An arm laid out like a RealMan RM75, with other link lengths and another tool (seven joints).
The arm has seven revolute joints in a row. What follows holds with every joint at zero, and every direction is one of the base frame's.
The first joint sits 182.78 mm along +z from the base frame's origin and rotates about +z.
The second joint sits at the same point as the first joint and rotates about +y.
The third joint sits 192 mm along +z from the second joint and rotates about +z.
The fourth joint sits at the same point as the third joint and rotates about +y.
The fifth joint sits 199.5 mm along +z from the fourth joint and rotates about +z.
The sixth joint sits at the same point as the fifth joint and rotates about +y.
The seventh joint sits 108 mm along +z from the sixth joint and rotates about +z.
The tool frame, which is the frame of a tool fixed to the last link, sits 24 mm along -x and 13 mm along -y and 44 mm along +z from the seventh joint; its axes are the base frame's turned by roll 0, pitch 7.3 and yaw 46.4 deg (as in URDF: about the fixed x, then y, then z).
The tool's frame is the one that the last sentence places.
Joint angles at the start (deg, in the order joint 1, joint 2, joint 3, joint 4, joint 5, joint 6, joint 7): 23.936, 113.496, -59.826, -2.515, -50.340, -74.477, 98.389
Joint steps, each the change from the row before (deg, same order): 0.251, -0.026, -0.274, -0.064, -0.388, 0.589, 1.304; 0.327, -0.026, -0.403, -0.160, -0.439, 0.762, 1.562; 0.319, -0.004, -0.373, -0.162, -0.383, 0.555, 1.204; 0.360, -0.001, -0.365, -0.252, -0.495, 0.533, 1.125; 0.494, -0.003, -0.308, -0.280, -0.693, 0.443, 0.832; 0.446, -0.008, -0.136, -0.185, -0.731, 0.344, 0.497; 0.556, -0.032, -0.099, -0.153, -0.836, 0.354, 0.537; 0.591, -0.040, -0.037, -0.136, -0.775, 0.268, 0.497; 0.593, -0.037, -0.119, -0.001, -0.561, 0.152, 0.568; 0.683, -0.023, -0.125, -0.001, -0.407, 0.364, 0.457; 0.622, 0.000, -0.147, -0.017, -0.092, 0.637, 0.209; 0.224, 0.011, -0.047, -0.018, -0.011, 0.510, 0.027
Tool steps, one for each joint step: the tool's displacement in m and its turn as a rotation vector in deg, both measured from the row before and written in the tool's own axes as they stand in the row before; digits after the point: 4 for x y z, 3 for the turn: -0.0002, -0.0015, 0.0017, 0.627, 0.120, 1.047; -0.0002, -0.0015, 0.0024, 0.780, 0.157, 1.165; 0.0002, -0.0010, 0.0024, 0.643, 0.265, 0.819; 0.0005, -0.0006, 0.0029, 0.688, 0.389, 0.619; 0.0011, 0.0001, 0.0039, 0.773, 0.638, 0.192; 0.0010, 0.0001, 0.0033, 0.707, 0.557, -0.041; 0.0011, 0.0004, 0.0038, 0.768, 0.633, -0.078; 0.0012, 0.0009, 0.0039, 0.634, 0.656, -0.121; 0.0013, 0.0007, 0.0037, 0.513, 0.646, 0.080; 0.0009, 0.0011, 0.0040, 0.483, 0.468, -0.028; -0.0001, 0.0013, 0.0035, 0.377, 0.062, -0.158; -0.0006, 0.0002, 0.0011, 0.234, -0.232, -0.085
